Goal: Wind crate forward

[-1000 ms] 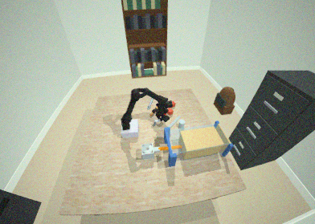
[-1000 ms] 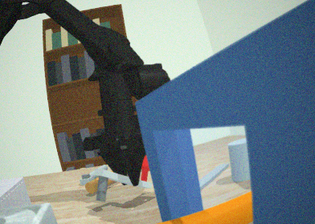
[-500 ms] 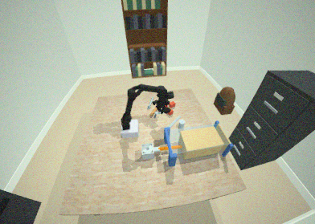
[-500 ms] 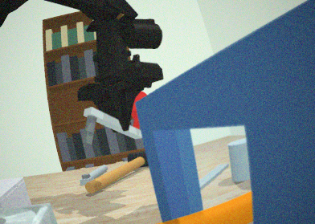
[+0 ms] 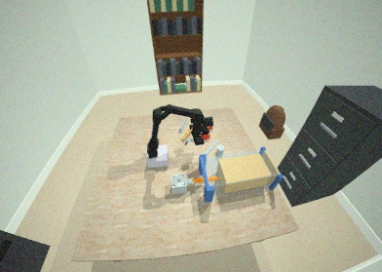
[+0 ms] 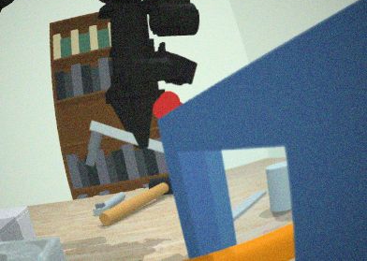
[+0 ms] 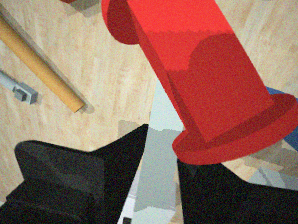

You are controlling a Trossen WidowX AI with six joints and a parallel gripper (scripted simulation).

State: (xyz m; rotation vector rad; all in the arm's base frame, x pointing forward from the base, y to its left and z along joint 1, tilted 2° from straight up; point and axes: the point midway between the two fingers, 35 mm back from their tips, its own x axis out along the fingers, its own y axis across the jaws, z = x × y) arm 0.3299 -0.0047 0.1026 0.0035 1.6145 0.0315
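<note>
Now: gripper tip 50 mm short of the red grip and 30 mm below it. Also, from my gripper tip: grey bar: 150 mm ahead, 140 mm below, 30 mm to the left; blue frame: 270 mm to the right, 30 mm below, 10 mm behind; winch handle: 20 mm above.
</note>
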